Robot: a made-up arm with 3 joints.
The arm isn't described. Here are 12 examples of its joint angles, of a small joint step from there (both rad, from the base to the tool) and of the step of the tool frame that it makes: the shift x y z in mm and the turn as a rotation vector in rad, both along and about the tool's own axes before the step.
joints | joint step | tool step
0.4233 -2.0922 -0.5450 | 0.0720 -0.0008 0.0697 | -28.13 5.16 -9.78 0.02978 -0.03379 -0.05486
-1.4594 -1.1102 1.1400 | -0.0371 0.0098 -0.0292 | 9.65 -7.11 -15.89 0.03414 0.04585 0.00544
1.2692 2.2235 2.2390 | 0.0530 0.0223 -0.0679 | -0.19 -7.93 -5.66 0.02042 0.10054 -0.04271
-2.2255 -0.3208 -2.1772 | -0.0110 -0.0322 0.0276 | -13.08 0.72 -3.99 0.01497 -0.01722 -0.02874
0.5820 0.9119 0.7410 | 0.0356 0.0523 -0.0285 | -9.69 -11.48 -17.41 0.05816 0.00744 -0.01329
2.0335 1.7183 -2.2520 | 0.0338 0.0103 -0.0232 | 0.15 -1.37 7.47 -0.03228 0.02834 -0.01341
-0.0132 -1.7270 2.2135 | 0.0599 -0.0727 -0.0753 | 42.86 14.21 4.95 -0.00703 0.08671 0.09325
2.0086 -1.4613 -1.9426 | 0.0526 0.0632 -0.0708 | 34.65 0.79 -14.58 0.02281 0.06336 0.07866
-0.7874 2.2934 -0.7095 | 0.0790 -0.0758 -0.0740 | 2.86 8.85 31.52 -0.09723 0.12392 -0.00652
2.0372 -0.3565 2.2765 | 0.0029 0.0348 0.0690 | -14.87 0.13 8.05 -0.02419 -0.07173 -0.02505
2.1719 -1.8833 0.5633 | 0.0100 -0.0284 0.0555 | -2.98 5.76 10.20 -0.02886 -0.05229 0.00796
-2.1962 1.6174 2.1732 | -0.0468 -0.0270 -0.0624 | 18.06 9.74 2.96 -0.02476 0.06084 0.04801
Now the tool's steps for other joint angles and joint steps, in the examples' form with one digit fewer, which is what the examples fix.
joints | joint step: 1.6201 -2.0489 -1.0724 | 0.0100 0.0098 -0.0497
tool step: 5.4 -0.8 -4.8 0.0124 0.0543 0.0047
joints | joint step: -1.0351 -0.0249 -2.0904 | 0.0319 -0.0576 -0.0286
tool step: -10.2 1.9 -13.6 0.0308 -0.0033 -0.0487
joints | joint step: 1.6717 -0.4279 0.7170 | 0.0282 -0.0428 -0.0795
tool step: 5.1 8.4 14.3 -0.0410 0.0541 0.0173
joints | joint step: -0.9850 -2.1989 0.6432 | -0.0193 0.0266 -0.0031
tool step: -1.3 -6.2 -12.1 0.0307 -0.0080 -0.0033
